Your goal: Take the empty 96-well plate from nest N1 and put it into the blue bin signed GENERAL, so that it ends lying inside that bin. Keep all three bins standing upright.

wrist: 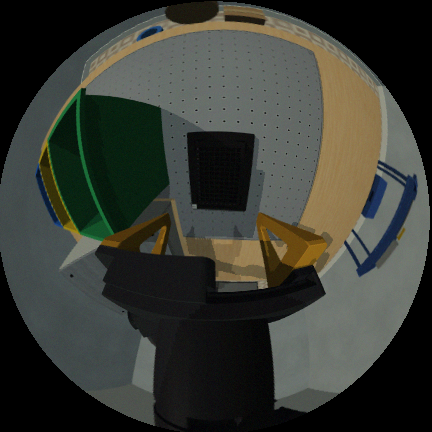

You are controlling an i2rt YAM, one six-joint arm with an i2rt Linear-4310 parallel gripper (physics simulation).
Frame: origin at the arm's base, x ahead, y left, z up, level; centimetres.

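Seen in the pictures: gripper, fingertip midpoint: (213, 217).
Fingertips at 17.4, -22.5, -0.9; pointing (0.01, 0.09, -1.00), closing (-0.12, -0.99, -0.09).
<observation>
A point is followed by its place in that frame, as x, y, z.
A black rectangular 96-well plate (219, 172) @(18.8, -22.7, -12.4) with a grid of dark wells lies flat on the grey perforated board, near the middle of the view. Where the plate ends and its nest begins is too dark to tell, and no N1 sign is readable. My gripper (213, 217) @(17.4, -22.5, -0.8) is open and empty, its orange fingers wide apart. It is above the board, with the plate ahead of the fingertips in the view. The blue bin (46, 195) @(29.6, 25.8, 1.3) shows as a narrow strip at the far left, mostly hidden behind the yellow bin (56, 192) @(27.4, 12.8, 0.5). Its GENERAL sign does not show.
A large green bin (127, 155) @(25.6, -12.1, -3.8) stands left of the plate, nearest of the bins. The perforated board (280, 100) @(33.0, -35.7, -14.9) lies on a wooden table (347, 130) @(31.5, -57.5, -16.2). A grey box-like object (90, 267) @(10.3, 4.4, 5.5) is at lower left. A dark round object (192, 12) and a blue ring-shaped object (150, 33) are beyond the board.
</observation>
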